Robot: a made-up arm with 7 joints. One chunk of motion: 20 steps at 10 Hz.
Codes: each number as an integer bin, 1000 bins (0 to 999) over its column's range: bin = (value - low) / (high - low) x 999, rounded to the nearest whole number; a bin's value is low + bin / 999 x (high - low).
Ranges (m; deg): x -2..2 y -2..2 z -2..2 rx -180..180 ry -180..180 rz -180..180
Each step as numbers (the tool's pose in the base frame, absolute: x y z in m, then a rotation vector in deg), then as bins.
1 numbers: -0.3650 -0.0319 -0.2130 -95.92 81.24 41.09
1 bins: 408 492 446 233 725 614
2 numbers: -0.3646 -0.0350 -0.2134 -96.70 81.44 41.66
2 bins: 408 491 446 231 725 615
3 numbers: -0.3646 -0.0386 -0.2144 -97.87 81.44 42.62
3 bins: 408 490 446 228 725 618
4 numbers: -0.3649 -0.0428 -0.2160 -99.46 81.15 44.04
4 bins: 408 489 446 223 725 622
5 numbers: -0.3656 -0.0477 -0.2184 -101.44 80.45 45.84
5 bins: 408 488 445 218 723 627
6 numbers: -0.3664 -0.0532 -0.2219 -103.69 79.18 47.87
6 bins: 408 486 444 212 719 632
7 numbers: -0.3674 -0.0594 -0.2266 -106.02 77.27 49.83
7 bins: 408 485 443 205 714 638
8 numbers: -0.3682 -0.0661 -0.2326 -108.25 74.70 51.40
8 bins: 408 483 441 199 707 642
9 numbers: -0.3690 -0.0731 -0.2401 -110.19 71.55 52.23
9 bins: 407 481 440 194 698 644
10 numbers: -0.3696 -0.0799 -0.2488 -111.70 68.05 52.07
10 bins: 407 480 437 190 688 644
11 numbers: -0.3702 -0.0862 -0.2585 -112.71 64.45 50.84
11 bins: 407 478 435 187 678 641
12 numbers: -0.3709 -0.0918 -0.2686 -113.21 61.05 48.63
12 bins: 407 477 432 185 669 634
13 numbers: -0.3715 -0.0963 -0.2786 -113.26 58.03 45.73
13 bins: 407 475 430 185 661 626
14 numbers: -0.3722 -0.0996 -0.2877 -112.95 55.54 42.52
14 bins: 407 475 428 186 654 617
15 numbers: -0.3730 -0.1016 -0.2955 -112.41 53.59 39.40
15 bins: 406 474 426 188 648 609
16 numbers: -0.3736 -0.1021 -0.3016 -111.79 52.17 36.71
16 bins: 406 474 424 189 644 601
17 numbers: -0.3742 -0.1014 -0.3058 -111.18 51.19 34.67
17 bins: 406 474 423 191 642 596
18 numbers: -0.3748 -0.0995 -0.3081 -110.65 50.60 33.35
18 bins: 406 475 423 192 640 592
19 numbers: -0.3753 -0.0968 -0.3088 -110.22 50.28 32.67
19 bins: 406 475 422 194 639 590
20 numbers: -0.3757 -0.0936 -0.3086 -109.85 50.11 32.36
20 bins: 406 476 422 195 639 589
